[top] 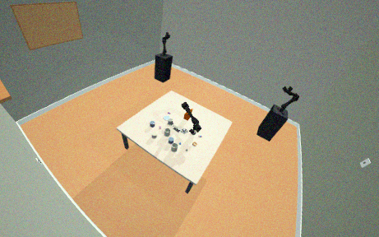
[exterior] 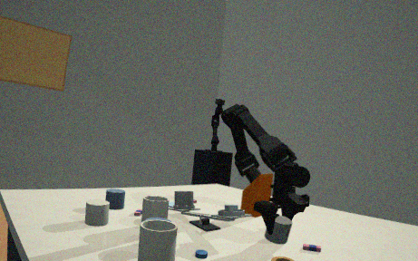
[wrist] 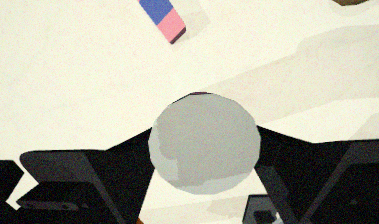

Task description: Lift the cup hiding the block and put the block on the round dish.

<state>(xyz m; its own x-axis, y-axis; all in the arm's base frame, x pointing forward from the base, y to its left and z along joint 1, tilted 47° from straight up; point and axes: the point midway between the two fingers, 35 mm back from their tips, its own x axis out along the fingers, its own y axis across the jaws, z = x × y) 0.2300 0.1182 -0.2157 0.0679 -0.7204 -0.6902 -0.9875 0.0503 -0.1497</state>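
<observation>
Right now my gripper tip is 480 mm to the left of the pale blue round dish, 20 mm above it and 10 mm past it. Also, from my gripper tip: blue disc 270 mm ahead, 50 mm to the right, 20 mm below; small balance 230 mm to the right, 90 mm ahead, 10 mm above.
</observation>
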